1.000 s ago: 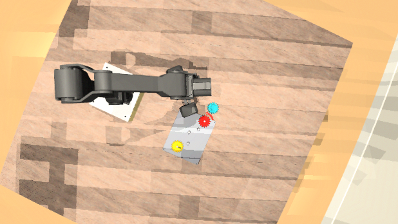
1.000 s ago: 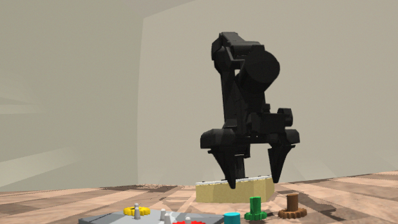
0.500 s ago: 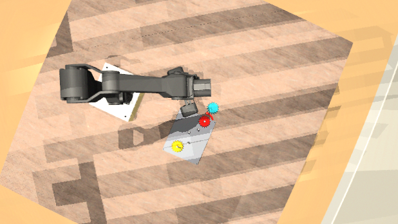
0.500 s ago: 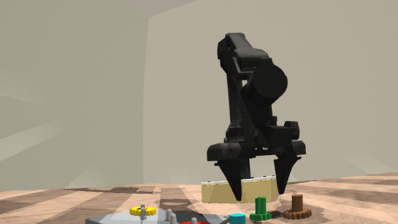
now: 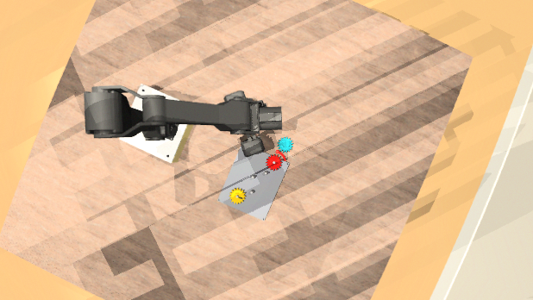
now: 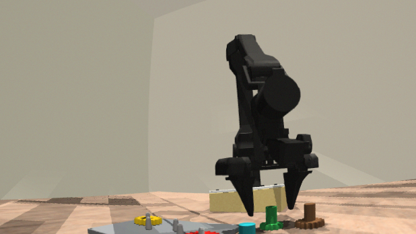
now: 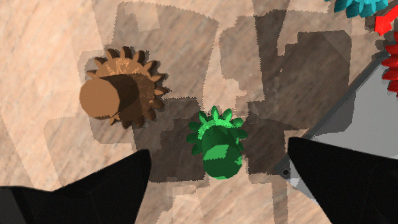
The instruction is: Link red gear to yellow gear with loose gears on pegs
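Now: the red gear 130 mm ahead of my gripper tip, 70 mm to the right of it and 10 mm below it. Also, from my gripper tip: cyan gear 140 mm ahead, 10 mm below; then green gear 10 mm below; then brown gear 10 mm behind, 70 mm to the left, 10 mm below.
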